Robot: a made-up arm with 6 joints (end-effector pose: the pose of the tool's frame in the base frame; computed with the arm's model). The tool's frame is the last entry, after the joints. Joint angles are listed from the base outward.
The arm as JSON. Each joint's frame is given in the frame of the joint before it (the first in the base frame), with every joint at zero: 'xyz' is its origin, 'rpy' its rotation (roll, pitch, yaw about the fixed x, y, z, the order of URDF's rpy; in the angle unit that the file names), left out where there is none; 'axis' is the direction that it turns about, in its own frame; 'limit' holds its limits. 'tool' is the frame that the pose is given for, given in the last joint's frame.
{
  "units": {
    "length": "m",
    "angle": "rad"
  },
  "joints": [
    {
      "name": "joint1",
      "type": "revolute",
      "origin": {
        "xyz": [
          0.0,
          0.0,
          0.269
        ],
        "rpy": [
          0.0,
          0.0,
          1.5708
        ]
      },
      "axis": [
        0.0,
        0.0,
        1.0
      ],
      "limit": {
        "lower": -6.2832,
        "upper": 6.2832
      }
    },
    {
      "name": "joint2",
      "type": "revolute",
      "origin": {
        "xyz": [
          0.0,
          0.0,
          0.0
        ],
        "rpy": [
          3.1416,
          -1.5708,
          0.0
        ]
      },
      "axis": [
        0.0,
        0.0,
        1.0
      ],
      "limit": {
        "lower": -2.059,
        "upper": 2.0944
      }
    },
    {
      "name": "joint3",
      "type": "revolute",
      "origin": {
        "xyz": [
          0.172,
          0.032,
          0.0
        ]
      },
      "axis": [
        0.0,
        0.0,
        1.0
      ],
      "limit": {
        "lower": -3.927,
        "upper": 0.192
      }
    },
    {
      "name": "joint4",
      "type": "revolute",
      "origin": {
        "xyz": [
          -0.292,
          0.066,
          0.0
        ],
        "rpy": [
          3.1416,
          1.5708,
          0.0
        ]
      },
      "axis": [
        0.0,
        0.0,
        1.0
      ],
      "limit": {
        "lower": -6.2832,
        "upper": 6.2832
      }
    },
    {
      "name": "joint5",
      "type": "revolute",
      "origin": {
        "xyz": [
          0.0,
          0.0,
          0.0
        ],
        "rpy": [
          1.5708,
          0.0,
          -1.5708
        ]
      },
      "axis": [
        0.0,
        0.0,
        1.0
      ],
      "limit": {
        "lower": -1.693,
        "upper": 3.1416
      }
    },
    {
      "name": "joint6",
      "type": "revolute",
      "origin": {
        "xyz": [
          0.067,
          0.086,
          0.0
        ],
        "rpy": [
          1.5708,
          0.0,
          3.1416
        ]
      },
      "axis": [
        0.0,
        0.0,
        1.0
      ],
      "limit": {
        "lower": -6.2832,
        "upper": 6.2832
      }
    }
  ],
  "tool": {
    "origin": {
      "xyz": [
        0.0,
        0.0,
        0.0
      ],
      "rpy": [
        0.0,
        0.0,
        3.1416
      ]
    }
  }
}
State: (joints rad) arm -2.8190 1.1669 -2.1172 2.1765 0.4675 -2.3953
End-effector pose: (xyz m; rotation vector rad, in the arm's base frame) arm -0.5051 -0.1506 0.1191 0.7072 -1.7782 0.4688
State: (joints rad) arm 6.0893 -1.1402 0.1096 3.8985 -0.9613 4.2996
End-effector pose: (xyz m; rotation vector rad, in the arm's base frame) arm 0.1084 0.0549 0.2114 -1.5977 1.9684 0.3075
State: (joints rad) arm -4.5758 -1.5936 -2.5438 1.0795 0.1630 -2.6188
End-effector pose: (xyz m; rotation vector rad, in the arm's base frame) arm 0.1201 -0.5360 0.4319 0.1217 1.3626 -2.7369
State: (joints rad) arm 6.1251 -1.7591 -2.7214 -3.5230 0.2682 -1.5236
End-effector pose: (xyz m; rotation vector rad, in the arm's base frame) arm -0.5588 0.0733 0.3320 1.3606 -1.2728 -1.6104
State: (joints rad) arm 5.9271 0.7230 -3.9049 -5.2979 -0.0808 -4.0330
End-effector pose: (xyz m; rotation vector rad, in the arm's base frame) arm -0.0063 -0.0632 0.7445 0.0468 -0.0981 -0.2606
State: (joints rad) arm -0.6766 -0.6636 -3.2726 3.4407 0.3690 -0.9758
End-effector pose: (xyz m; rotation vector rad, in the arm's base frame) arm -0.2973 0.2506 0.6763 0.1125 -1.2231 -1.1482
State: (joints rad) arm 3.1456 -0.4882 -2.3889 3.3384 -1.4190 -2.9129
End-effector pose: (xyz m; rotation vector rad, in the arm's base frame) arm -0.0363 -0.0187 0.6592 -0.0680 -1.6899 0.3608
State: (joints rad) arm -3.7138 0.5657 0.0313 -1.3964 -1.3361 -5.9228
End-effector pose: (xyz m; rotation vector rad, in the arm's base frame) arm -0.0943 -0.0555 0.1461 0.0133 -2.0972 1.2987
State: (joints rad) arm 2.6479 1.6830 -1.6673 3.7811 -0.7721 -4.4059
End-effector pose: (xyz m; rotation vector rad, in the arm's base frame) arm -0.1555 0.0105 -0.0886 -0.1695 2.6596 -1.0228
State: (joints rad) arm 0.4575 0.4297 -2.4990 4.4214 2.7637 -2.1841
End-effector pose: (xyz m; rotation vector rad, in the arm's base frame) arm 0.2769 0.0359 0.6069 2.0238 1.1107 -1.5063
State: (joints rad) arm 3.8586 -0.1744 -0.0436 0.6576 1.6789 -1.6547
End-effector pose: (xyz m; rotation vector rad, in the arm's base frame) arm -0.0155 -0.0887 0.1013 -1.4442 1.0884 -1.2872
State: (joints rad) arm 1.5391 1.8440 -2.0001 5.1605 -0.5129 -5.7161
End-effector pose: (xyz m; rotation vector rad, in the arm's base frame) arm -0.0806 0.3199 -0.1212 -1.2345 -2.2341 -0.1481
